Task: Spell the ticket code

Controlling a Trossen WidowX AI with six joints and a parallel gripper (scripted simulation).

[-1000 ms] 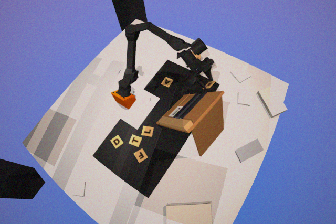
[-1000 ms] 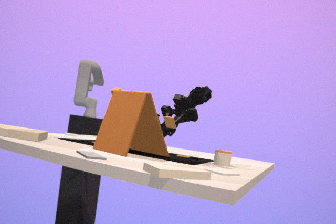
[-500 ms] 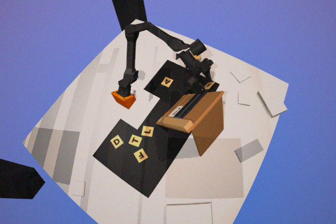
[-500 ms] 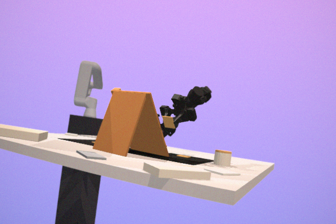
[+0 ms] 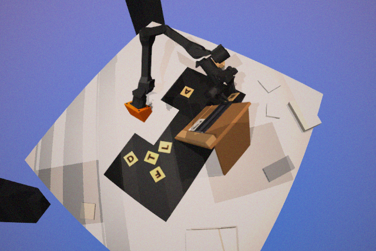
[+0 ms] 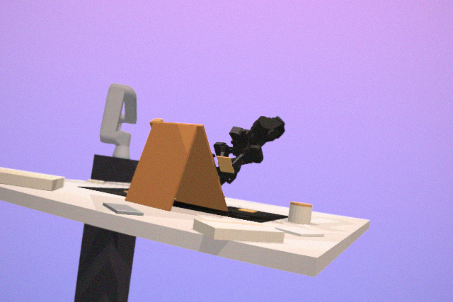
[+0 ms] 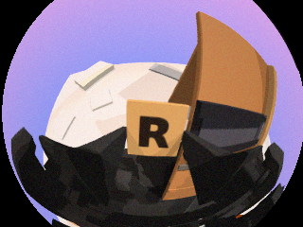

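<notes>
My gripper tip is 170 mm to the left of the white ticket, 80 mm past it and 80 mm above it. The rest, counted from my gripper tip: grey slab (360 mm ahead, 160 mm below, 120 mm to the right).
</notes>
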